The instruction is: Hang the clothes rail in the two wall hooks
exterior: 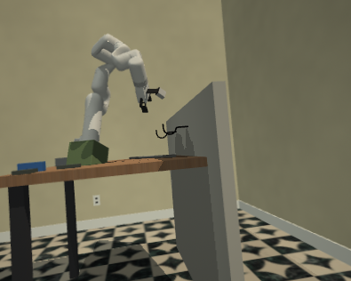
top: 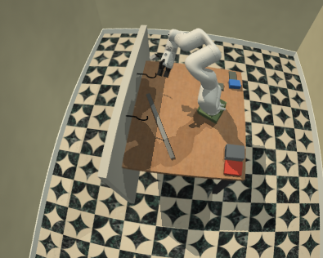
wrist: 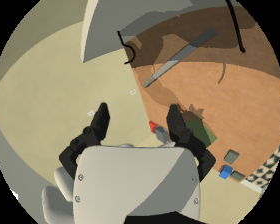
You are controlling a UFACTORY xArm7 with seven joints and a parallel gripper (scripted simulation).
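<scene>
Right now my hand is 290 mm above the clothes rail, 180 mm to the right of it and 20 mm past it. From my hand the other things lie so: grey wall panel (540 mm below, 220 mm ahead, 90 mm to the left); grey box (550 mm behind, 280 mm below, 270 mm to the left); blue block (490 mm behind, 290 mm to the right, 280 mm below).
</scene>
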